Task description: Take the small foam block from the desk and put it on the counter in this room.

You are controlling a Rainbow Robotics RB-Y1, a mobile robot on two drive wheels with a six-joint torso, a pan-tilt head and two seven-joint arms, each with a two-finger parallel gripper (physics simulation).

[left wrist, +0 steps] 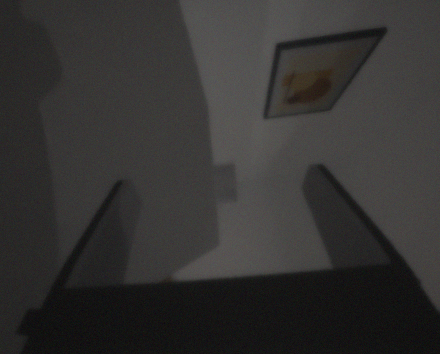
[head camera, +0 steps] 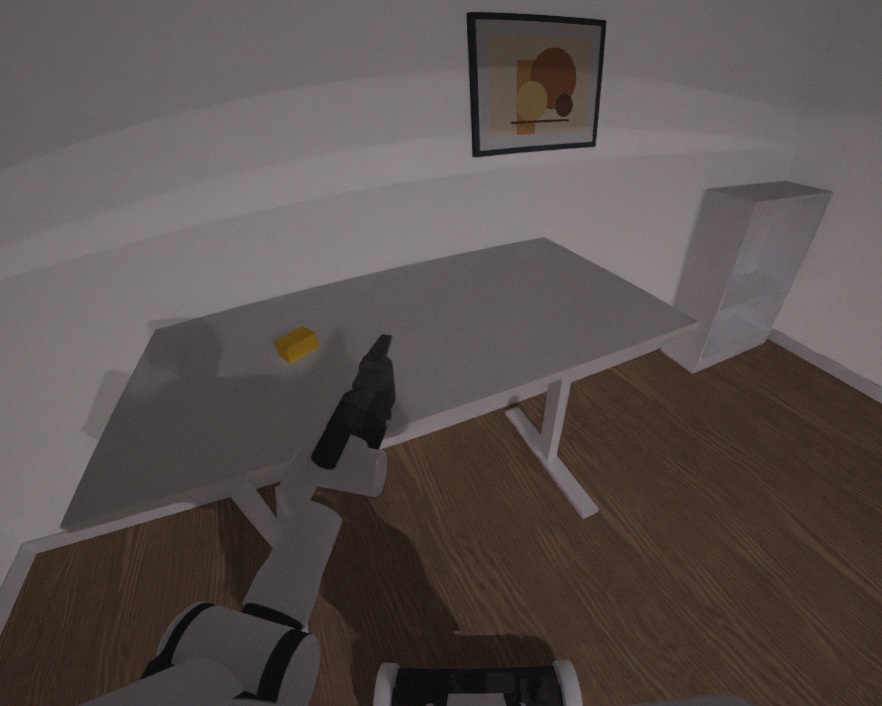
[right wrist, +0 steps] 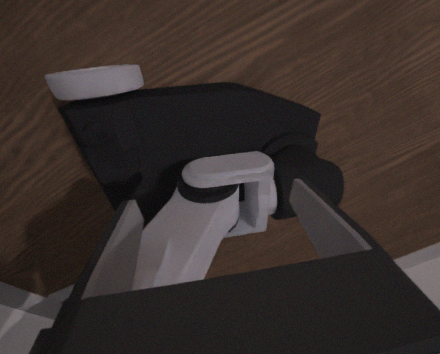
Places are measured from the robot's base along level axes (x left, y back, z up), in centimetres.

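Pixels of known places: left gripper, between the fingertips: (left wrist: 220, 183) (head camera: 388, 359); right gripper, between the fingertips: (right wrist: 218, 199).
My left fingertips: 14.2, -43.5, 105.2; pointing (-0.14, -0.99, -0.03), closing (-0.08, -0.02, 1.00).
Behind a point stands the place of what it marks, as x, y, z.
A small yellow foam block (head camera: 297, 345) {41.2, -59.9, 98.7} lies on the grey desk (head camera: 470, 309) {-3.1, -78.9, 95.0}, toward the desk's back left in the head view. My left gripper (head camera: 385, 340) (left wrist: 220, 183) {14.2, -43.5, 105.2} is open and empty; in the head view it appears to the right of the block, apart from it, in front of or over the desk. My right gripper (right wrist: 218, 199) {-22.6, 22.9, 53.4} is open, with the robot's own base and the wooden floor beyond its fingers. The counter does not show in these views.
A white open shelf unit (head camera: 717, 272) {-141.9, -159.1, 65.9} stands at the right beyond the desk. A framed picture (head camera: 538, 84) {-32.4, -136.9, 152.7} (left wrist: 320, 75) {-27.3, -134.8, 154.7} hangs on the wall behind the desk. A desk leg (head camera: 555, 419) {-38.1, -92.8, 31.9} with a long foot stands on the wooden floor (head camera: 698, 515) {-99.4, -59.6, 0.0}.
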